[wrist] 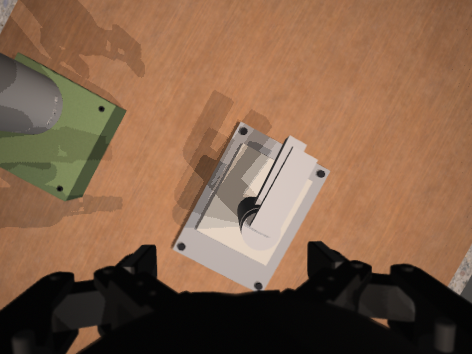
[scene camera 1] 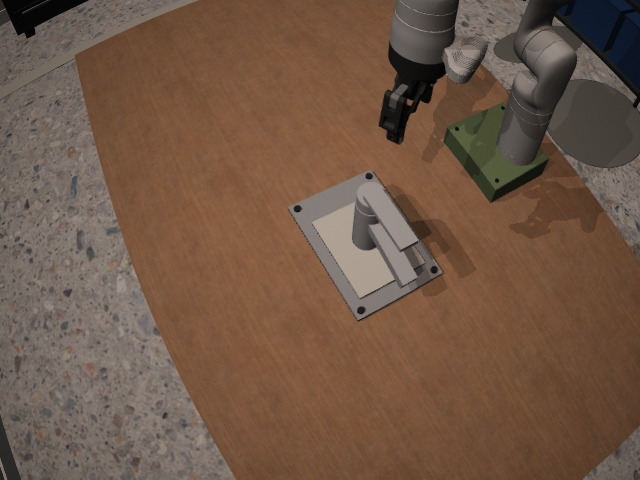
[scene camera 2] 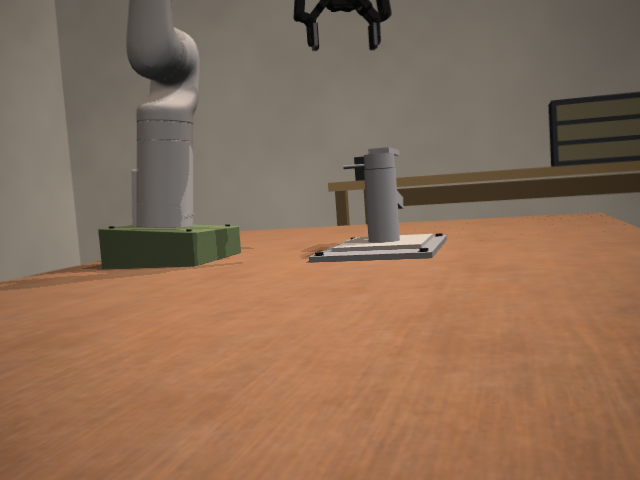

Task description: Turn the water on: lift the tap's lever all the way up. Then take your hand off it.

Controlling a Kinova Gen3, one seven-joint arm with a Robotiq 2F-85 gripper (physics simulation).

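Observation:
The grey tap has an upright column on a grey base plate. Its lever is the flat bar on top of the column, looking close to level; its exact tilt is hard to tell. The spout juts out below the lever, on the same side. My gripper is open and empty, pointing down. It hangs well above the tap, apart from the lever, toward the column's side of the plate.
The arm's green base block stands on the wooden table, to the left of the tap in the scene camera 2 view. A bench stands behind the table. Blue bins are beyond the table's edge.

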